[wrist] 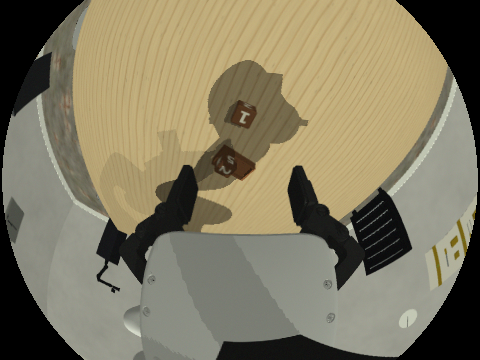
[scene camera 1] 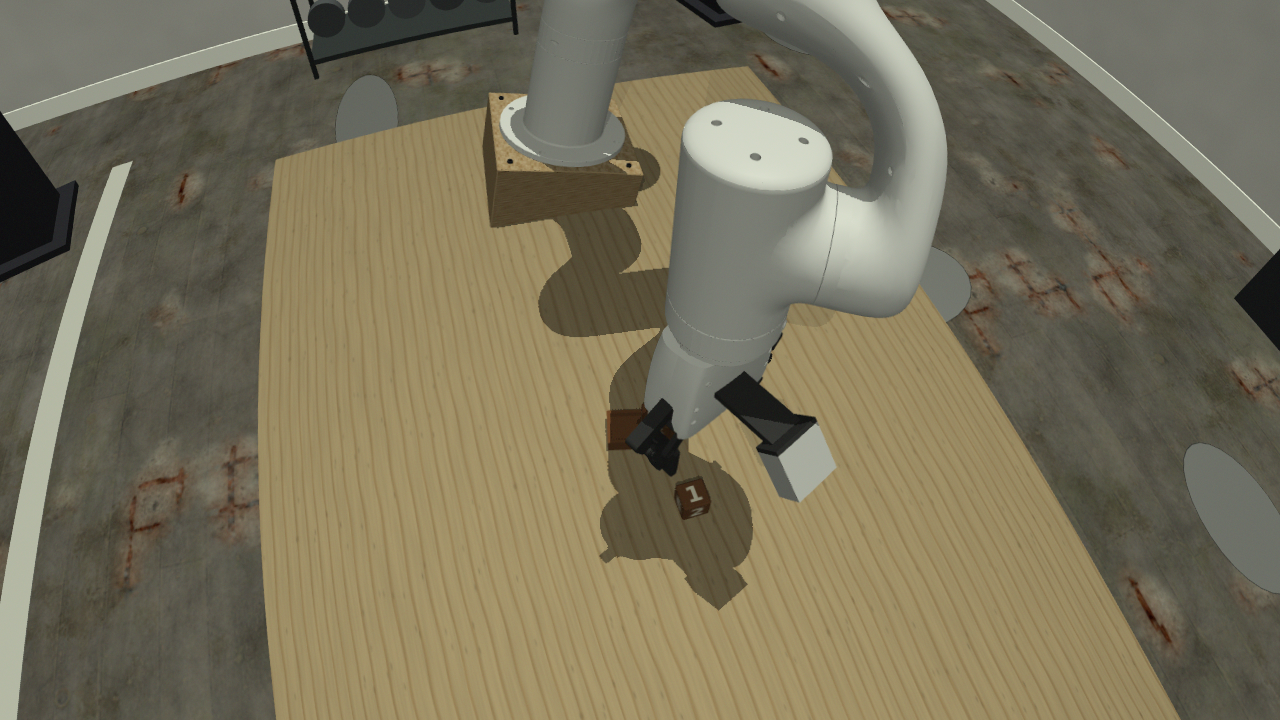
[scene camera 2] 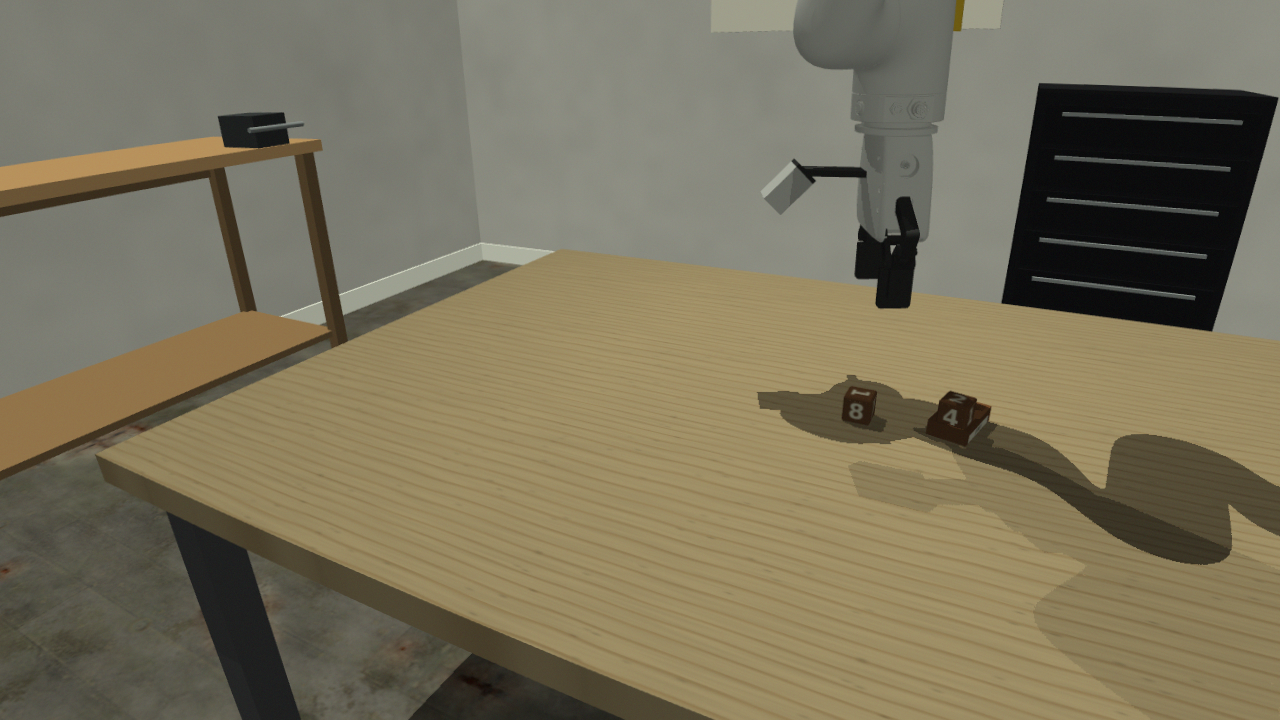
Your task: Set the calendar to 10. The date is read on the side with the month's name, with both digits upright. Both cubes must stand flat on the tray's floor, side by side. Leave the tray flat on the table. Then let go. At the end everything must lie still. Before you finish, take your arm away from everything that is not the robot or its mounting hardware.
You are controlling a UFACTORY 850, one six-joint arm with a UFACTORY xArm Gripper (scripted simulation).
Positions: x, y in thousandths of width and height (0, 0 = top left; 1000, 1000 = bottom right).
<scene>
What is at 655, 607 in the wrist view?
My gripper.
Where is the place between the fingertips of my gripper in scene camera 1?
546, 602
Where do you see a small brown tray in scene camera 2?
At 731, 595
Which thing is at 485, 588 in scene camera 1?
A small brown tray.
</scene>
